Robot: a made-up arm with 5 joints.
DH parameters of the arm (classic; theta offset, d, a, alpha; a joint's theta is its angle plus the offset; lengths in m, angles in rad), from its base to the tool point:
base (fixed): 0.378 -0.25 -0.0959 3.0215
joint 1: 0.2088 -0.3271 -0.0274 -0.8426
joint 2: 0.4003 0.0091 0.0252 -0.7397
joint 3: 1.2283 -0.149 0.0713 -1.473
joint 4: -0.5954 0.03 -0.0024 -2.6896
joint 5: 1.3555 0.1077 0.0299 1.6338
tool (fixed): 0.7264 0.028 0 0
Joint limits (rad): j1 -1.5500..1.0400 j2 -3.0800..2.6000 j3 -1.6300..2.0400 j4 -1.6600..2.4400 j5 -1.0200..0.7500
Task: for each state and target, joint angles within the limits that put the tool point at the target. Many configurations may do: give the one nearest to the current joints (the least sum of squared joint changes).
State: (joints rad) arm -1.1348 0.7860 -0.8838 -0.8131 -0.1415
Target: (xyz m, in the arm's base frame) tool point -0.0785 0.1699 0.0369
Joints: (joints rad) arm -0.9445 0.2499 -1.3833 -0.6625 -0.1318
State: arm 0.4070 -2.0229 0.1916 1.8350 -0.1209
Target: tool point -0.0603 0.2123 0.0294
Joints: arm 0.6962 -1.4605 -0.0978 2.0906 0.1025
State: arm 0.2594 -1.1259 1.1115 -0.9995 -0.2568
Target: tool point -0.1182 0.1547 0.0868
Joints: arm -0.0230 -1.4076 0.4806 -1.5083 -0.2408
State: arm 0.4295 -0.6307 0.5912 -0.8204 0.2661
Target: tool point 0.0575 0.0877 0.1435
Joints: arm 0.8719 -0.6856 0.2172 -0.2136 -0.0196
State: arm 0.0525 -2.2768 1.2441 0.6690 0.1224
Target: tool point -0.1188 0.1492 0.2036
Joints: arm 0.4257 -2.3757 1.3714 0.2017 0.3760
